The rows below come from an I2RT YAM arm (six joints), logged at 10 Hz.
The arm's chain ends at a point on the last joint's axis. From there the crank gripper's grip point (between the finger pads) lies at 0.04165 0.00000 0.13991 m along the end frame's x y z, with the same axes.
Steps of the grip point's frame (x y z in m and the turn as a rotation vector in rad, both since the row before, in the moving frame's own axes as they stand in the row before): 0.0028, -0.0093, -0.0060, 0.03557, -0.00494, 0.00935; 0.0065, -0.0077, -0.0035, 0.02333, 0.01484, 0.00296; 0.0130, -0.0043, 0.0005, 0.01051, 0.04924, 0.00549; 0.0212, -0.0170, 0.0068, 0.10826, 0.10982, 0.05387; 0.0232, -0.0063, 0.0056, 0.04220, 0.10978, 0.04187
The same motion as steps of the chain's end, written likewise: 0.0035, -0.0047, -0.0061, 0.03557, -0.00494, 0.00935; 0.0044, -0.0046, -0.0028, 0.02333, 0.01484, 0.00296; 0.0062, -0.0031, 0.0027, 0.01051, 0.04924, 0.00549; 0.0058, -0.0048, 0.0129, 0.10826, 0.10982, 0.05387; 0.0080, -0.0026, 0.0111, 0.04220, 0.10978, 0.04187
